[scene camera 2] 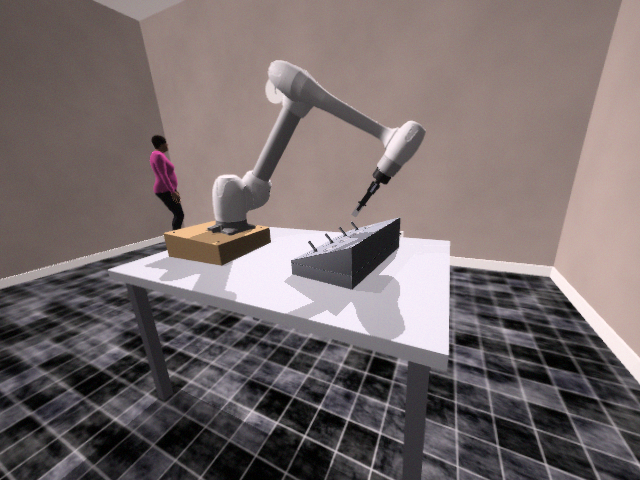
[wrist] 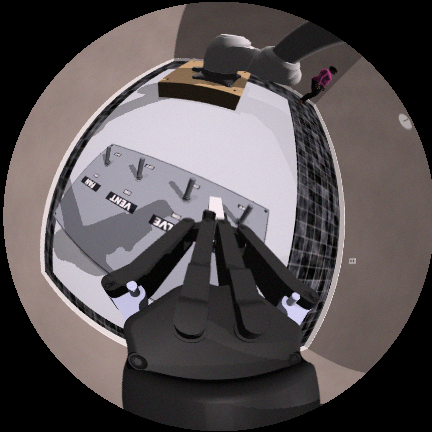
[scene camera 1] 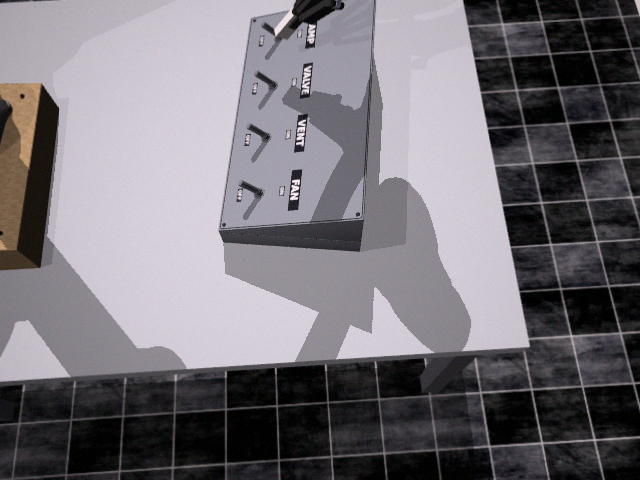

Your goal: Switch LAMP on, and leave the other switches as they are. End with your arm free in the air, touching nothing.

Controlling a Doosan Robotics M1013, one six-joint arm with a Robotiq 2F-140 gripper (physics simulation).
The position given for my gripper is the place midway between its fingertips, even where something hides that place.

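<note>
Visible: my gripper (wrist: 213, 205), along with a grey sloped switch panel (wrist: 111, 214). Scene camera 2 shows the panel (scene camera 2: 345, 261) too.
</note>
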